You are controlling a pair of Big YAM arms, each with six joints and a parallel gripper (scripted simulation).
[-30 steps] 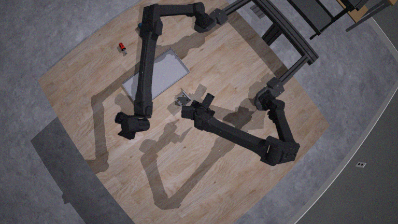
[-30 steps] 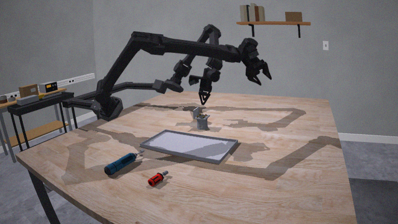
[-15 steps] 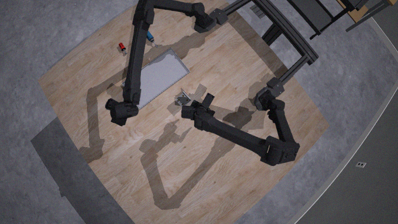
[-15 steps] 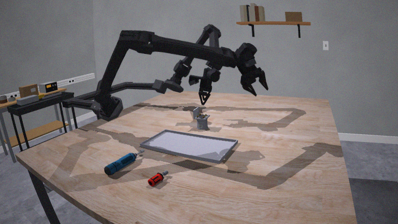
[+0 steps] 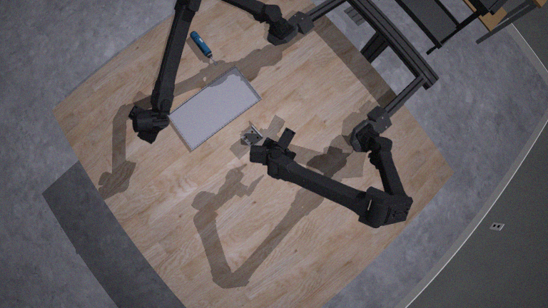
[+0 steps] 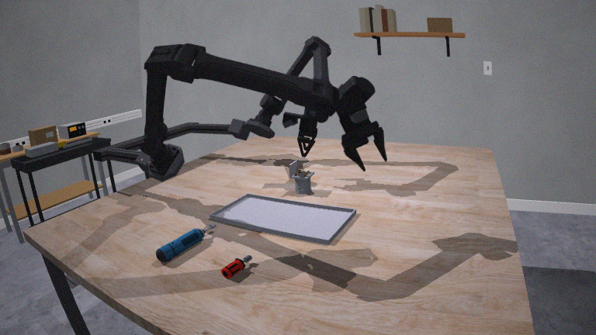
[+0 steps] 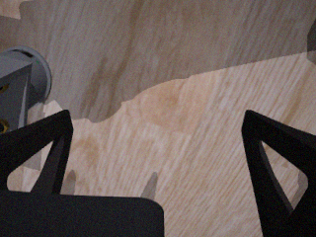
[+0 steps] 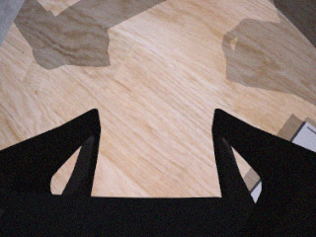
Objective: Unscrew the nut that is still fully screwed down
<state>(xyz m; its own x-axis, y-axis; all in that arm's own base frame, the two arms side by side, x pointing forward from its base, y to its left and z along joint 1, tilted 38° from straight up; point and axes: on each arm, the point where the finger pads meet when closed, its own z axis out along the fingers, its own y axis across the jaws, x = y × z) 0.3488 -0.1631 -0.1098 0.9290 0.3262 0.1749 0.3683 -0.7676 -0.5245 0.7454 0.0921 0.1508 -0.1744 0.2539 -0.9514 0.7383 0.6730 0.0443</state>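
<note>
Right now my left hand is 10 cm to the left of the nut, 7 cm short of it and 5 cm above it. From my left hand the other things lie so: shallow grey tray 36 cm to the right, 11 cm below, 10 cm ahead; then grey bracket plate 12 cm to the right, 5 cm ahead, 4 cm below; then joint module 12 cm to the right, 8 cm below, 5 cm ahead.
</note>
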